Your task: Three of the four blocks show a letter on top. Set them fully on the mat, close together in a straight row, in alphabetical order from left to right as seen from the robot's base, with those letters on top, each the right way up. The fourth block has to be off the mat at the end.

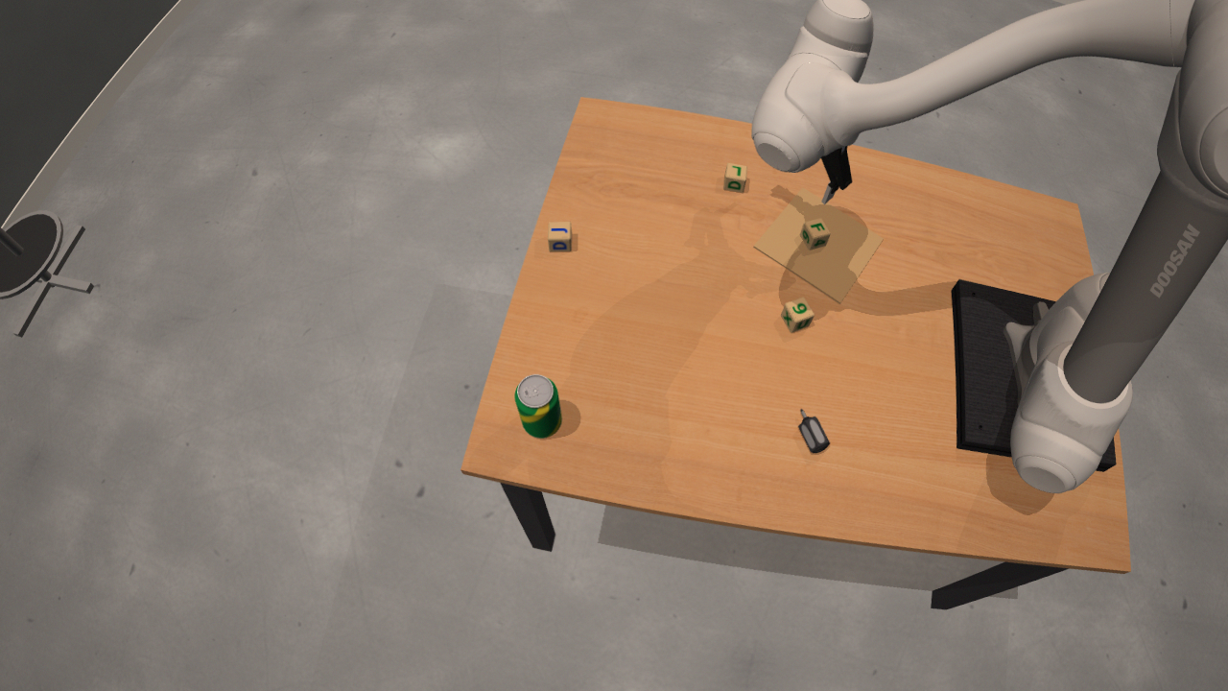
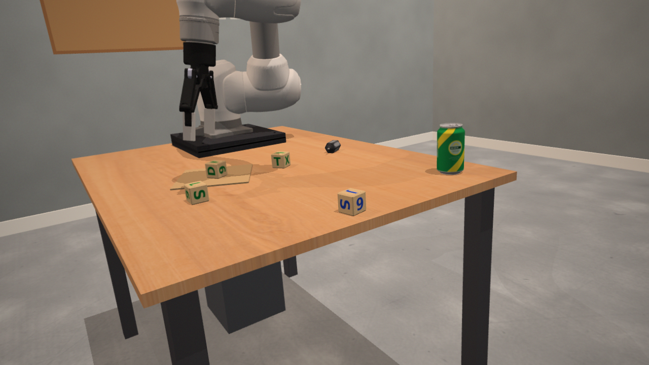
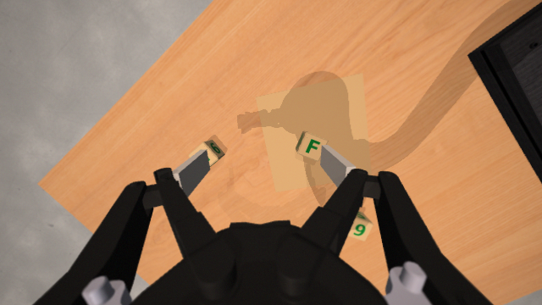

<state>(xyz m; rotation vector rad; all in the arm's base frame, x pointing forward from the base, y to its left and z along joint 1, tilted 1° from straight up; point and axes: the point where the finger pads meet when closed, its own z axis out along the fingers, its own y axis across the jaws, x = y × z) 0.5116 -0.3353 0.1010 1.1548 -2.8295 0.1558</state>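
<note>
The tan mat is 7 cm behind my hand, 6 cm to the left of it and 14 cm below it. Round my hand: blue-lettered block 44 cm ahead, 10 cm to the left, 12 cm below; soda can 43 cm ahead, 45 cm to the left, 8 cm below; black tool 1 cm behind, 46 cm to the left, 12 cm below.
</note>
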